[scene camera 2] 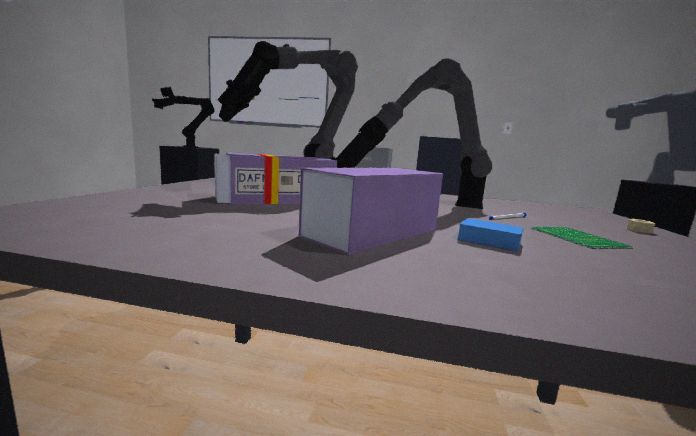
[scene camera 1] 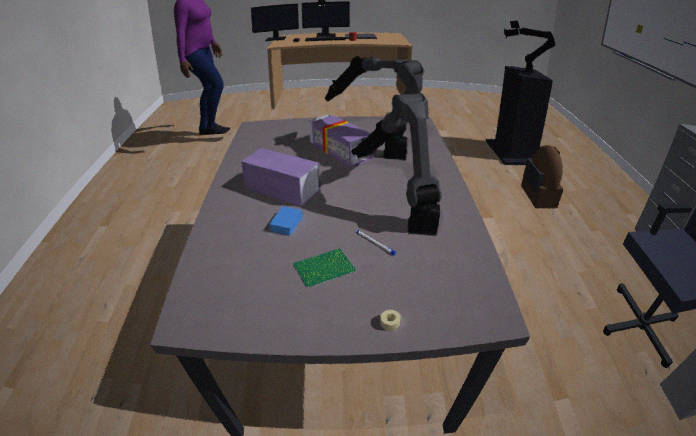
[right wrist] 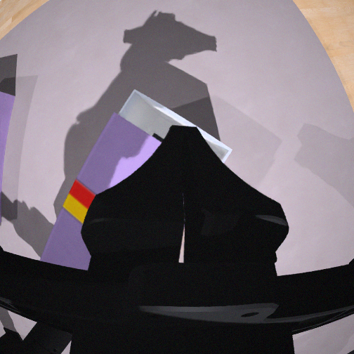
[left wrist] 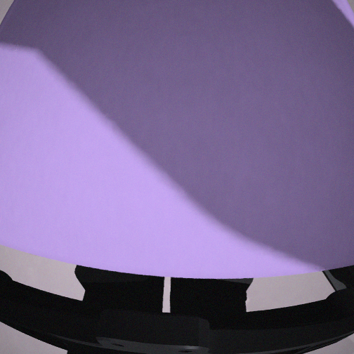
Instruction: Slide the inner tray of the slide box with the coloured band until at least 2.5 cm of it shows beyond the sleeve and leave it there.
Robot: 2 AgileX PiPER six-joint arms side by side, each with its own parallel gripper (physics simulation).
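Observation:
The purple slide box with a red and yellow band (scene camera 1: 336, 136) (scene camera 2: 285, 169) (right wrist: 95, 160) lies at the back of the table; its purple sleeve (left wrist: 200, 150) fills much of the left wrist view. Its white inner tray (scene camera 2: 222, 178) (right wrist: 150, 116) sticks out of the sleeve's far end as a short stretch. My left gripper (scene camera 1: 355, 153) (scene camera 2: 341, 163) (left wrist: 167, 295) is shut at the opposite end of the sleeve; the sleeve hides its fingertips in the left wrist view. My right gripper (scene camera 1: 328, 97) (scene camera 2: 224, 118) (right wrist: 182, 142) is shut and hangs above the box, apart from it.
A second, plain purple box (scene camera 1: 279, 172) (scene camera 2: 395, 207) (right wrist: 5, 120) stands beside the banded one. A blue block (scene camera 1: 285, 220) (scene camera 2: 490, 233), a green mat (scene camera 1: 324, 267) (scene camera 2: 580, 237), a pen (scene camera 1: 375, 242) (scene camera 2: 507, 216) and a tape roll (scene camera 1: 383, 322) (scene camera 2: 640, 226) lie farther along the table.

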